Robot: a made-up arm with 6 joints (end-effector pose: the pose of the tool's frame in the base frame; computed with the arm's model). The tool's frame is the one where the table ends. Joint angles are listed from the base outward.
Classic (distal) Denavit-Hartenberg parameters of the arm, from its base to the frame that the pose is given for. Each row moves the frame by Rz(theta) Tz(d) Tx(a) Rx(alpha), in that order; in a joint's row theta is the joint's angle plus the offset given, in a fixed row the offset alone. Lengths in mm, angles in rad.
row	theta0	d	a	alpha
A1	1.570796	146	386	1.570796
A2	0	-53	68	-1.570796
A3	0	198	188	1.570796
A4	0	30	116	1.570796
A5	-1.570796	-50	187	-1.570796
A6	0	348	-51	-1.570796
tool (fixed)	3.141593	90	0	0
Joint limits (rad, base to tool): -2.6..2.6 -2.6..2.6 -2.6..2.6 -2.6..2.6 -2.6..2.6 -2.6..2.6
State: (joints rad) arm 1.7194 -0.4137 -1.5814 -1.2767 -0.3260 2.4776
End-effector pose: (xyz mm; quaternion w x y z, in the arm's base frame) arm -615.7 110.8 -153.3 0.3625 -0.2522 0.7152 -0.5417
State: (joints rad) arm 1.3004 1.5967 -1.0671 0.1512 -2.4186 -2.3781
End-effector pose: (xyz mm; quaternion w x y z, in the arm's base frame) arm -257.2 -108.8 127.0 0.0172 0.8674 -0.2176 -0.4472
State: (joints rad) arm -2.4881 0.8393 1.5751 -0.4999 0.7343 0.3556
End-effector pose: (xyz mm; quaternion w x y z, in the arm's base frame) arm 844.0 32.0 388.5 0.5847 -0.1309 -0.2738 -0.7523
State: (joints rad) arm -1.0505 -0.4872 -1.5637 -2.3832 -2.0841 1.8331
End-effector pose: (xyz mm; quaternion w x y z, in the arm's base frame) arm 799.4 193.6 294.2 0.3852 -0.5927 -0.6564 -0.2636
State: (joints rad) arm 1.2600 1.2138 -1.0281 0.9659 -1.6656 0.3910
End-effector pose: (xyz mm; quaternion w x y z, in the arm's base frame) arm -316.5 -46.6 580.7 0.5371 0.6862 0.0086 0.4905
